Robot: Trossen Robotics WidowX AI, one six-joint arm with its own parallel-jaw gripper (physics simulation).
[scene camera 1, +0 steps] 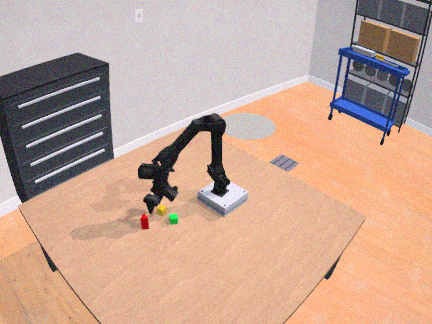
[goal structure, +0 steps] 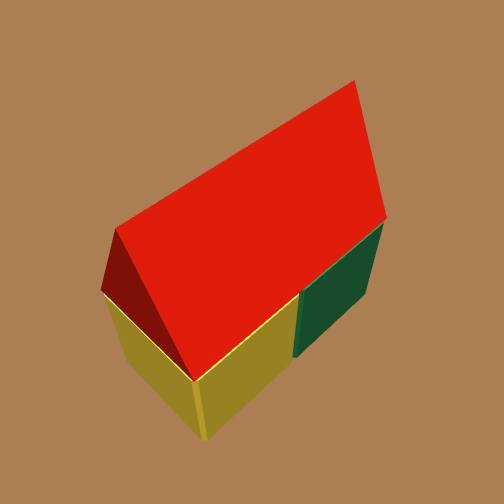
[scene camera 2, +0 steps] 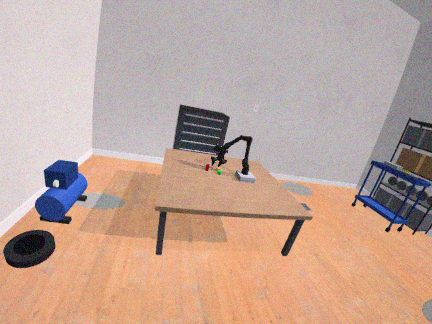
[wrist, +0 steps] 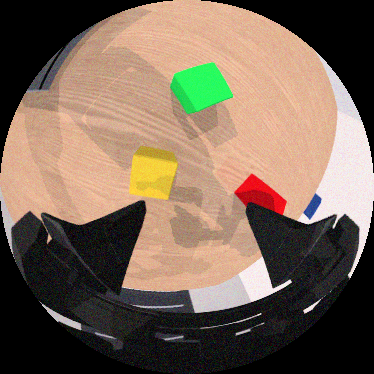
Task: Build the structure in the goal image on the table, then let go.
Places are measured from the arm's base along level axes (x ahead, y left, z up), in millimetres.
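Pixels of known places: gripper, fingertip midpoint: [scene camera 1: 154, 209] [scene camera 2: 214, 166] [wrist: 198, 207]; arm's base at its link origin: [scene camera 1: 219, 191] [scene camera 2: 244, 173].
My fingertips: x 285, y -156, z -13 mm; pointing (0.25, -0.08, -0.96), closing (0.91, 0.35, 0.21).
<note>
For each thing: its top centre in the pictures, then the offset to it from my fingertips. Level surfaces: height alone.
- red piece with a pointed top, top centre: [wrist: 273, 218] [scene camera 1: 144, 215] [scene camera 2: 208, 164] 81 mm ahead, 15 mm left, 23 mm up
- table at its surface level: 43 mm down
- yellow cube at its top centre: [wrist: 151, 179] [scene camera 1: 161, 207] [scene camera 2: 218, 168] 40 mm back, 9 mm left, 10 mm down
- green cube at its top centre: [wrist: 206, 83] [scene camera 1: 173, 216] [scene camera 2: 219, 171] 30 mm back, 89 mm left, 10 mm down
A red piece with a pointed top [scene camera 1: 145, 223] [scene camera 2: 207, 167] [wrist: 261, 192] stands upright on the table [scene camera 1: 225, 265] [scene camera 2: 225, 195]; I cannot tell if it is one block or two stacked. A yellow cube [scene camera 1: 162, 211] [scene camera 2: 218, 169] [wrist: 153, 176] and a green cube [scene camera 1: 173, 219] [scene camera 2: 219, 172] [wrist: 201, 88] lie apart on the table. My gripper [scene camera 1: 160, 204] [scene camera 2: 218, 164] [wrist: 198, 207] is open and empty, above the table near the yellow cube. In the wrist view one fingertip overlaps the lower edge of the red piece; the other is just below the yellow cube.
The arm's pale base [scene camera 1: 225, 204] [scene camera 2: 245, 177] stands on the table, right of the blocks. A dark drawer cabinet [scene camera 1: 65, 117] [scene camera 2: 202, 131] is behind the table. A blue cart [scene camera 1: 361, 116] stands at the right, and a blue compressor [scene camera 2: 62, 199] at the left, both off the table.
</note>
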